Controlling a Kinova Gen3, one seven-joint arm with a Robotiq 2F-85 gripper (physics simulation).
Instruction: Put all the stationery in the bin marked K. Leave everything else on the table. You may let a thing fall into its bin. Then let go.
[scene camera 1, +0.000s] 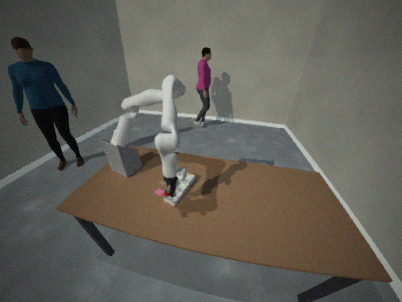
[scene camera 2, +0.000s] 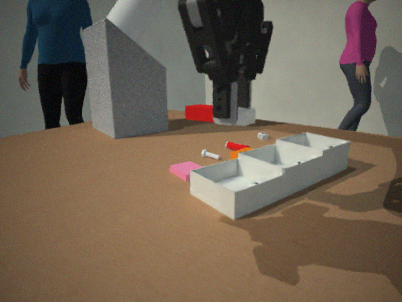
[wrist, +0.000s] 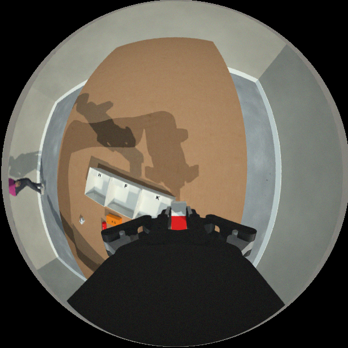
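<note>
A white three-compartment tray (scene camera 2: 259, 177), (wrist: 130, 199) is visible to me. I can see my gripper (scene camera 2: 232, 122), (wrist: 178, 211) too, and the scene also has a red-and-white block (scene camera 2: 198, 112) in it.
</note>
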